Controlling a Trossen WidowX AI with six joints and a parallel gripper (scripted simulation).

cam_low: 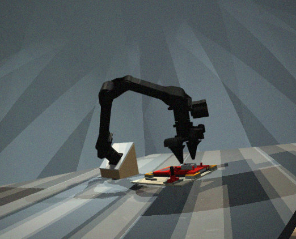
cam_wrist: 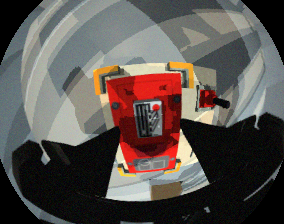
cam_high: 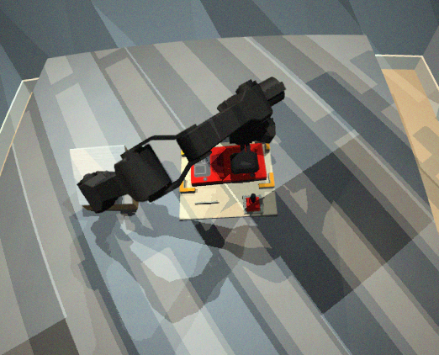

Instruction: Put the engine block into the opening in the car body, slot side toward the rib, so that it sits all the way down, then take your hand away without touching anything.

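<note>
Now: gripper tip 10 mm to the right of the grey engine block and 30 mm above it.
</note>
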